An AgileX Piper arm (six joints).
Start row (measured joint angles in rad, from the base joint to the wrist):
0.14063, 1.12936, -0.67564, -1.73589, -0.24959, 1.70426
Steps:
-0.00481, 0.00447, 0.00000, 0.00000, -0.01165, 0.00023
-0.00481, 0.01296, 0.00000, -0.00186, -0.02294, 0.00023
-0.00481, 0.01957, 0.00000, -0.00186, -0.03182, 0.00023
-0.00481, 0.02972, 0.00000, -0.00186, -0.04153, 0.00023
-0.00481, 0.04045, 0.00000, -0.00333, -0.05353, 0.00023
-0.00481, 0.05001, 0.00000, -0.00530, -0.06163, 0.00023
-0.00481, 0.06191, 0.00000, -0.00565, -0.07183, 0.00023
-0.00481, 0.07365, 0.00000, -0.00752, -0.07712, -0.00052
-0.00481, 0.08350, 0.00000, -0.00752, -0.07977, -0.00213
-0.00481, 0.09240, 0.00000, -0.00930, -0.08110, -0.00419
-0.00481, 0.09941, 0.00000, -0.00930, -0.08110, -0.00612
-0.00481, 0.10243, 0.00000, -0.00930, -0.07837, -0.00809
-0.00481, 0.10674, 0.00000, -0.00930, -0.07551, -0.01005
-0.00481, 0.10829, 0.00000, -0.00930, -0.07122, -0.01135
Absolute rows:
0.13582, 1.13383, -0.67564, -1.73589, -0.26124, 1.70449
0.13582, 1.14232, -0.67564, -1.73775, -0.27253, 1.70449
0.13582, 1.14893, -0.67564, -1.73775, -0.28141, 1.70449
0.13582, 1.15908, -0.67564, -1.73775, -0.29112, 1.70449
0.13582, 1.16981, -0.67564, -1.73922, -0.30312, 1.70449
0.13582, 1.17937, -0.67564, -1.74119, -0.31122, 1.70449
0.13582, 1.19127, -0.67564, -1.74154, -0.32142, 1.70449
0.13582, 1.20301, -0.67564, -1.74341, -0.32671, 1.70374
0.13582, 1.21286, -0.67564, -1.74341, -0.32936, 1.70213
0.13582, 1.22176, -0.67564, -1.74519, -0.33069, 1.70007
0.13582, 1.22877, -0.67564, -1.74519, -0.33069, 1.69814
0.13582, 1.23179, -0.67564, -1.74519, -0.32796, 1.69617
0.13582, 1.23610, -0.67564, -1.74519, -0.32510, 1.69421
0.13582, 1.23765, -0.67564, -1.74519, -0.32081, 1.69291

